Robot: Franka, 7 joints.
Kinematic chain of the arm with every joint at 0, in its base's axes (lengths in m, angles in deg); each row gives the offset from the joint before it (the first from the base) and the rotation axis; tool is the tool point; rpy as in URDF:
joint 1: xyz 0 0 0.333 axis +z
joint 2: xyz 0 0 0 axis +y
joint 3: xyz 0 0 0.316 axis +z
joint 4: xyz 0.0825 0 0 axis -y
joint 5: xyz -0.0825 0 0.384 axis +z
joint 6: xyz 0 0 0 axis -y
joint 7: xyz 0.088 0 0 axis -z
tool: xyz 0 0 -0.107 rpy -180 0 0
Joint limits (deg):
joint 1: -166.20..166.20
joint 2: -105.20..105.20
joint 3: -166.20..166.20
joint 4: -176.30..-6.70
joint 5: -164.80..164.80
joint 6: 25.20..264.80
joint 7: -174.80..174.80
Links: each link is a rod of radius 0.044 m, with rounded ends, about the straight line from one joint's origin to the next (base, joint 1, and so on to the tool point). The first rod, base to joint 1, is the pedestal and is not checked.
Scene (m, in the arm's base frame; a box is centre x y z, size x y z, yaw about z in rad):
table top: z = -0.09
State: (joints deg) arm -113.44 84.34 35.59 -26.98 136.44 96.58 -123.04
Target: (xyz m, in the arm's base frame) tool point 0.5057 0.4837 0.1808
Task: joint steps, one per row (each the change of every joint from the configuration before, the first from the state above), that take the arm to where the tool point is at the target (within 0.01 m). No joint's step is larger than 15 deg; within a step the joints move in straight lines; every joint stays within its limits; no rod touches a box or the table.
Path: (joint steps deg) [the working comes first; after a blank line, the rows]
Joints at the target: -10.82 89.38 68.17 -94.80 125.58 104.32 -123.04
Straight joint move there: clear.

1: 14.66 0.72 4.65 -9.69 -1.55 1.11 0.00
2: 14.66 0.72 4.66 -9.69 -1.55 1.10 0.00
3: 14.66 0.72 4.65 -9.68 -1.55 1.11 0.00
4: 14.66 0.72 4.66 -9.69 -1.55 1.10 0.00
5: 14.66 0.72 4.65 -9.69 -1.56 1.11 0.00
6: 14.66 0.72 4.66 -9.69 -1.55 1.11 0.00
7: 14.66 0.72 4.65 -9.69 -1.55 1.10 0.00

